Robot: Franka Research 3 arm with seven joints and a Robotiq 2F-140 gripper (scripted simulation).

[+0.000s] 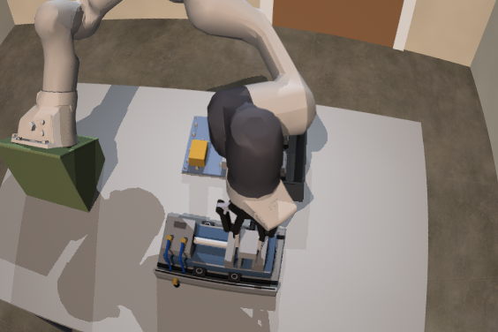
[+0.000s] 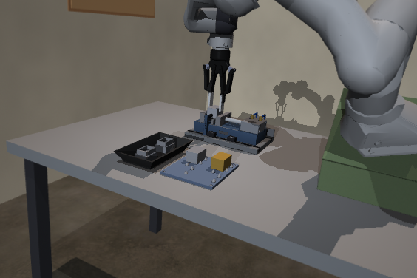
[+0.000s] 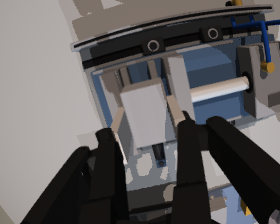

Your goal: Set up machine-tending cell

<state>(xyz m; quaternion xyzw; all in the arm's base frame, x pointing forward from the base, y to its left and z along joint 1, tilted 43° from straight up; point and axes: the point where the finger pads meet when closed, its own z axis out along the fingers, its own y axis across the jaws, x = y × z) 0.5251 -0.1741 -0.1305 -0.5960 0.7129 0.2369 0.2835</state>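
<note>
Right now the blue vise is 10 cm below my hand, 7 cm behind it and 1 cm to the left of it. Also, from my hand: brass blank (30 cm to the left, 13 cm behind, 11 cm below); aluminium blank (29 cm to the left, 11 cm below, 5 cm behind).
</note>
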